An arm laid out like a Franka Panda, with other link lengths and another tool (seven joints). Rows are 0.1 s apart.
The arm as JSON. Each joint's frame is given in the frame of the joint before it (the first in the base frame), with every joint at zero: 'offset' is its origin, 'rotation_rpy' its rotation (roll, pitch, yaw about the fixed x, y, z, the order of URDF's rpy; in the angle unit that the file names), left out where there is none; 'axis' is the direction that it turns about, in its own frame. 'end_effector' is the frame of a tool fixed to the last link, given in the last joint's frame.
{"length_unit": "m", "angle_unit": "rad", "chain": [
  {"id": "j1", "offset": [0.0, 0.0, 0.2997], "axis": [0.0, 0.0, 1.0]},
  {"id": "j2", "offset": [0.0, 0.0, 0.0], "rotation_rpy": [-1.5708, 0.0, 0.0], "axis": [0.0, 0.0, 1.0]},
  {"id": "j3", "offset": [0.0, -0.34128, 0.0], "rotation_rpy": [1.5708, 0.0, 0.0], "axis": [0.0, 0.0, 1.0]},
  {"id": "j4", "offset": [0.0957, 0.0, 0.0], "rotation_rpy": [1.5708, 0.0, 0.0], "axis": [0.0, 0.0, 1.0]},
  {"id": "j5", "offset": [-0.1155, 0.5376, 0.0], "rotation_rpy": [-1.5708, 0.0, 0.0], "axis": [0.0, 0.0, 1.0]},
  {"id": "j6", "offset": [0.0, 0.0, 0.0], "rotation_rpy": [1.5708, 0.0, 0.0], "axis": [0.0, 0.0, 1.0]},
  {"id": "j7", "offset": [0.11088, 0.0, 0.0], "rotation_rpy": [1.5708, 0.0, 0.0], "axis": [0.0, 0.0, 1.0]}
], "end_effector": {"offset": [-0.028, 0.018, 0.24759], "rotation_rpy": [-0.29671, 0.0, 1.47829]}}
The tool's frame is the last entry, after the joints.
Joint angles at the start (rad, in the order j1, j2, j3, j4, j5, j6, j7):
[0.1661, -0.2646, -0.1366, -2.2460, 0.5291, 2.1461, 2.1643]
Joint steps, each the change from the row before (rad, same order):
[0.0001, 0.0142, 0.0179, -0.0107, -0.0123, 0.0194, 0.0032]
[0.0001, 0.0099, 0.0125, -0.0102, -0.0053, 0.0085, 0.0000]
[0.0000, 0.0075, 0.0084, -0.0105, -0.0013, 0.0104, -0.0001]
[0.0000, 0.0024, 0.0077, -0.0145, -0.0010, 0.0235, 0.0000]
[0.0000, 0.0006, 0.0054, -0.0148, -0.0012, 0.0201, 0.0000]
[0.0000, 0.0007, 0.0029, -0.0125, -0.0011, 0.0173, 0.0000]
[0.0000, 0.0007, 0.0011, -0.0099, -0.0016, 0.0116, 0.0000]
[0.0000, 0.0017, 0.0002, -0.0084, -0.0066, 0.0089, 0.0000]
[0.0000, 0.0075, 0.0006, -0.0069, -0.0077, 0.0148, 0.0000]
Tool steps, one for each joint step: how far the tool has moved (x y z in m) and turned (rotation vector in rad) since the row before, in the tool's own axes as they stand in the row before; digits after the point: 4 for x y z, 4 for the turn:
[0.0038, -0.0080, 0.0168, 0.0230, 0.0000, -0.0100]
[0.0047, -0.0075, 0.0131, 0.0177, 0.0071, -0.0044]
[0.0027, -0.0068, 0.0103, 0.0110, 0.0035, -0.0003]
[0.0008, -0.0053, 0.0079, 0.0032, -0.0079, -0.0034]
[0.0008, -0.0058, 0.0063, 0.0032, -0.0069, -0.0018]
[-0.0002, -0.0055, 0.0048, 0.0023, -0.0069, -0.0003]
[-0.0003, -0.0051, 0.0035, 0.0031, -0.0044, 0.0007]
[-0.0007, -0.0058, 0.0033, 0.0073, -0.0037, -0.0018]
[-0.0024, -0.0068, 0.0054, 0.0085, -0.0067, -0.0024]

